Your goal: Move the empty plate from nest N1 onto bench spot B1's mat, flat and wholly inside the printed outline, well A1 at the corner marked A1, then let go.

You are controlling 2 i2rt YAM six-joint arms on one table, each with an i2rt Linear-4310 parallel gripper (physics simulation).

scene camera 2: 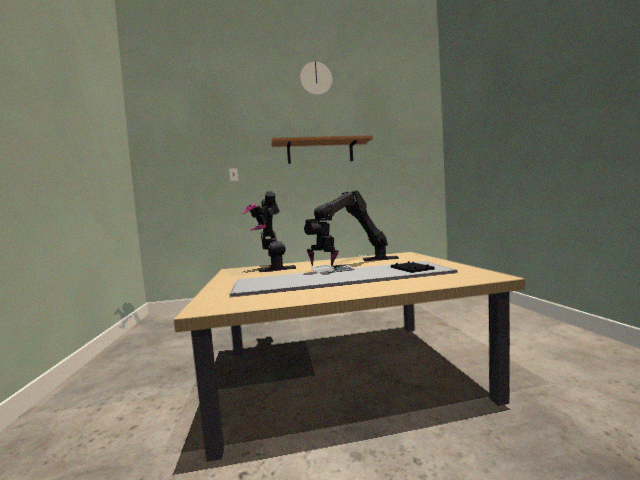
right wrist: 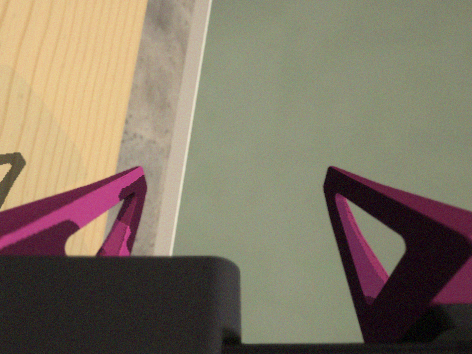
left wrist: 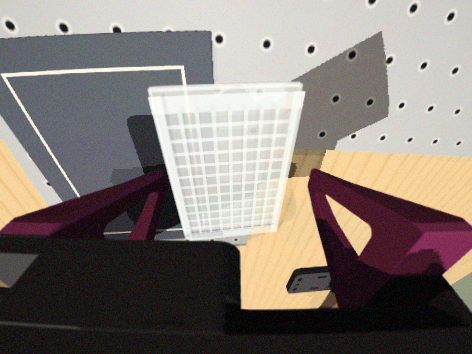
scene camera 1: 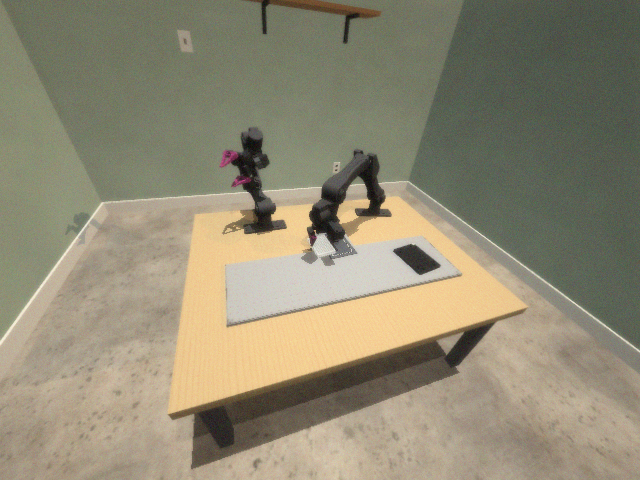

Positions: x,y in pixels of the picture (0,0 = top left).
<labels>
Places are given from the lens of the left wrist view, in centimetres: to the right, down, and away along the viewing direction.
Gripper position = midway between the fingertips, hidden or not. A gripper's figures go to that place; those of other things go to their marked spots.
my left gripper [left wrist: 237,177]: 0, 0, 13
well plate [left wrist: 227,147]: 0, -2, 13
</labels>
